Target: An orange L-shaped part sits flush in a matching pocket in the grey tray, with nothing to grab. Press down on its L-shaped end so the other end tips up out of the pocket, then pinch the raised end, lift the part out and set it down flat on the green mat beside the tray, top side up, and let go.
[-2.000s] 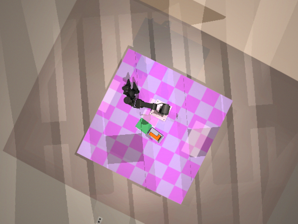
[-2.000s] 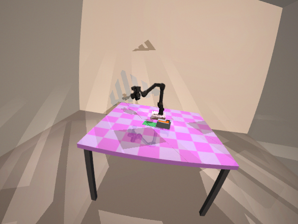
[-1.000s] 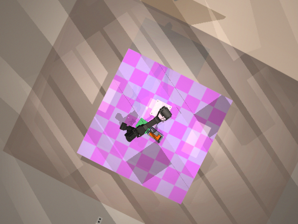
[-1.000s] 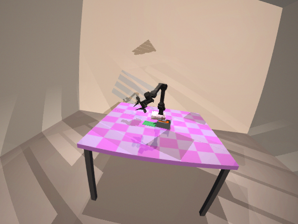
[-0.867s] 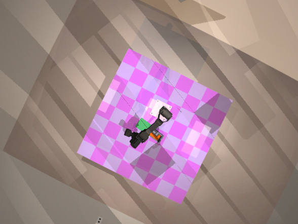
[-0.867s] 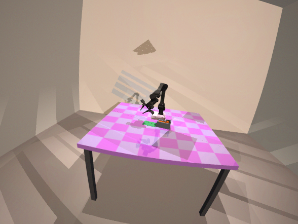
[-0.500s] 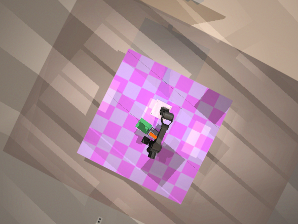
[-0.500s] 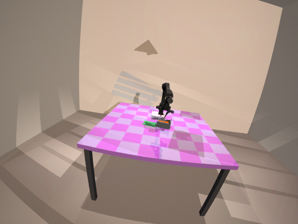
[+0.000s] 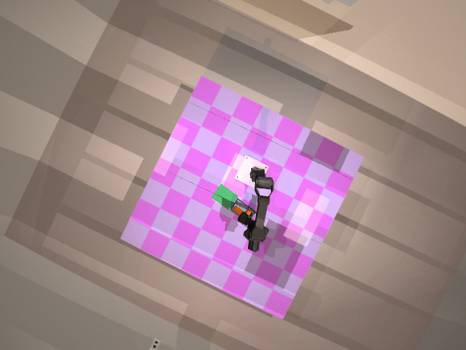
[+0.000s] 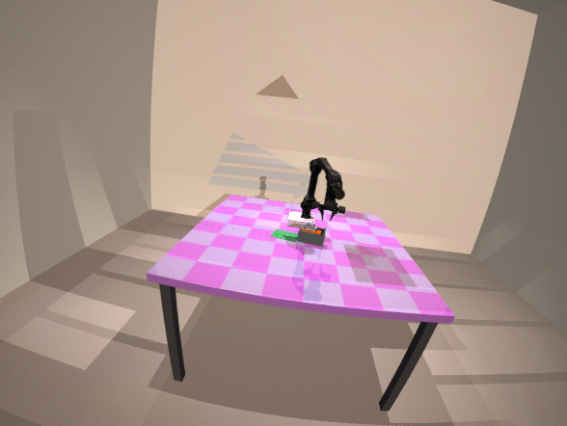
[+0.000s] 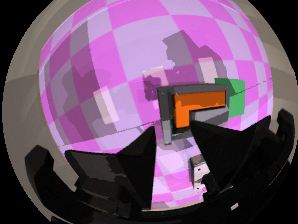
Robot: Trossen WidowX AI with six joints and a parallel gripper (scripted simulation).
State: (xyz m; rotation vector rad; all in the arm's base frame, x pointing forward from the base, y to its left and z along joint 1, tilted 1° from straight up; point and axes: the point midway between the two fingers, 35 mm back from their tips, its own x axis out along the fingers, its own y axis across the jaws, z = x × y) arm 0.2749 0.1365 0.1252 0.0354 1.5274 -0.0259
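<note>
Right now my gripper tip is 1 cm past the orange L-shaped part, 6 cm to the left of it and 9 cm above it. Also, from my gripper tip: green mat 2 cm behind, 22 cm to the right, 15 cm below.
</note>
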